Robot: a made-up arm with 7 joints.
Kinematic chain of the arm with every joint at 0, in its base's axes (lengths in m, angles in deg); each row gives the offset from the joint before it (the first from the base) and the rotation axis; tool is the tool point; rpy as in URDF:
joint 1: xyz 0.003 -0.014 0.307 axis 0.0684 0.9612 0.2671
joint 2: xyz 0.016 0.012 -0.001 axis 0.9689 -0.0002 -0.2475
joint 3: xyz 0 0.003 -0.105 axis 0.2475 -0.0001 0.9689
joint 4: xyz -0.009 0.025 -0.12 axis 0.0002 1 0
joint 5: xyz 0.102 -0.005 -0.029 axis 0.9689 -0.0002 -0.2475
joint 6: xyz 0.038 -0.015 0.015 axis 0.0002 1 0
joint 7: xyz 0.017 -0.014 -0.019 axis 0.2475 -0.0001 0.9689
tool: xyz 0 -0.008 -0.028 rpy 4.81 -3.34 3.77
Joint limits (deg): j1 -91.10..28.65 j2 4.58..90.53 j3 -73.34..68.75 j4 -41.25..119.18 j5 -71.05..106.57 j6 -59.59..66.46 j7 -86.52..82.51
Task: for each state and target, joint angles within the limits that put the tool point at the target. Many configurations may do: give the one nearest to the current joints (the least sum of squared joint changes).
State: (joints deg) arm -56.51 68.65 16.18 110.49 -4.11 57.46 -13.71
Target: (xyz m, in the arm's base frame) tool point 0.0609 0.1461 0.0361
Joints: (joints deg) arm -25.22 35.32 17.78 119.18 -0.74 53.38 -12.87
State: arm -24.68 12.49 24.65 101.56 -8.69 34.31 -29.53
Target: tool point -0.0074 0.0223 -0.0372
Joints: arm -9.78 9.56 23.45 105.47 -7.12 32.45 -28.99
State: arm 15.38 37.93 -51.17 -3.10 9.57 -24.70 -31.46
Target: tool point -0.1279 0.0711 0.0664
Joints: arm 28.65 55.97 -73.34 -8.52 -6.96 -4.26 -37.27
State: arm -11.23 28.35 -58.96 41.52 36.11 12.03 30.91
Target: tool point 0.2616 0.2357 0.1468
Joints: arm -39.79 60.19 -47.04 43.66 40.44 14.66 31.69
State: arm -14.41 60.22 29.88 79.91 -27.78 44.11 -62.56
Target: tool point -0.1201 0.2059 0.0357
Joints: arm 20.83 36.56 27.36 87.00 -24.92 25.07 -58.25
